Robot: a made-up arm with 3 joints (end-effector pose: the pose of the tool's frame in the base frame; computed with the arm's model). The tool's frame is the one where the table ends.
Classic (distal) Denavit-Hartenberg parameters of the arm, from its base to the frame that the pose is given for. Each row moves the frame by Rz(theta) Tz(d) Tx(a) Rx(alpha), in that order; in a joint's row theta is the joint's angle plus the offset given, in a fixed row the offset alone. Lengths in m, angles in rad.
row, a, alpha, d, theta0
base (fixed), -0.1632, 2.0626, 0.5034, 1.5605
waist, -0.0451, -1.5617, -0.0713, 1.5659
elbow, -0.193, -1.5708, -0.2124, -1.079
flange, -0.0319, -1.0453, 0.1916, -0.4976
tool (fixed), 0, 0, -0.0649, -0.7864
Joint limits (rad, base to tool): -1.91..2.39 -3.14..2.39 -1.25..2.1
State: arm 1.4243 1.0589 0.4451
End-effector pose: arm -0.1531 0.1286 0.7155 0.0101 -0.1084 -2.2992
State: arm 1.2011 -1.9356 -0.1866
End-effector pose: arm 0.1660 -0.3059 0.7075 -0.6612 1.2937 0.4783
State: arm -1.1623 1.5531 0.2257
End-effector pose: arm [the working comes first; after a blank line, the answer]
Working (the frame after each row of the table, in the pose's form):
after base (fixed): -0.0017 -0.1632 0.5034 1.5682 1.5521 0.9293
after waist: -0.0733 -0.2039 0.5215 0.6872 0.0721 1.4069
after elbow: -0.1225 -0.2776 0.2485 -0.3791 -1.3498 1.2150
after flange: -0.2860 -0.3787 0.2769 -0.9626 -1.7572 0.1917

-0.2305 -0.3991 0.3038 -0.2168 -2.0004 -0.3125
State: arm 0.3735 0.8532 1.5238
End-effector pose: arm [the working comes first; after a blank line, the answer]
Working (the frame after each row of the table, in the pose's form):
after base (fixed): -0.0017 -0.1632 0.5034 1.5682 1.5521 0.9293
after waist: -0.0842 -0.1461 0.5000 1.5840 -1.1243 0.5861
after elbow: -0.1681 0.1203 0.4340 0.2337 -0.8464 -0.3059
after flange: -0.3292 0.0853 0.5366 -1.1496 -1.1440 0.1427

-0.2794 0.0437 0.5398 -0.6304 -1.5138 -0.4623
